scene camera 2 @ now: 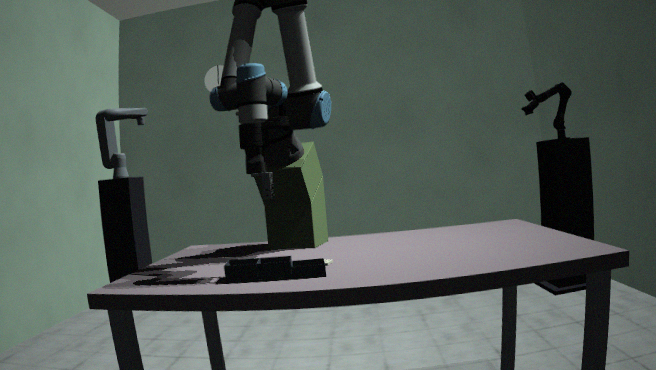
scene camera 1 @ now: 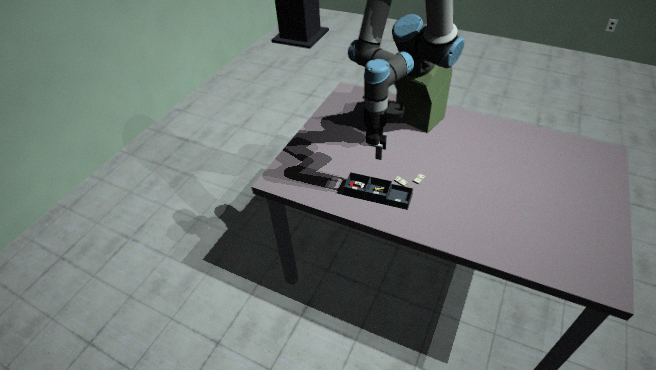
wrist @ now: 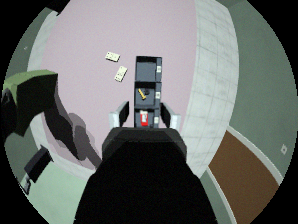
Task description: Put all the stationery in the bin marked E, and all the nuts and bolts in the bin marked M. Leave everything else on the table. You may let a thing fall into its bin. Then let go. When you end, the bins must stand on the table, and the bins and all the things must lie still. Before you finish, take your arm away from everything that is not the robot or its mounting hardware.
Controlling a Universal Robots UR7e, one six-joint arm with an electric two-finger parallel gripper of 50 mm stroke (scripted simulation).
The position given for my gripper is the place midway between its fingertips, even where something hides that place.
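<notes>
You can see my gripper (scene camera 2: 268,198), and the wrist view has it as well, with the gripper (wrist: 144,108) showing there.
</notes>
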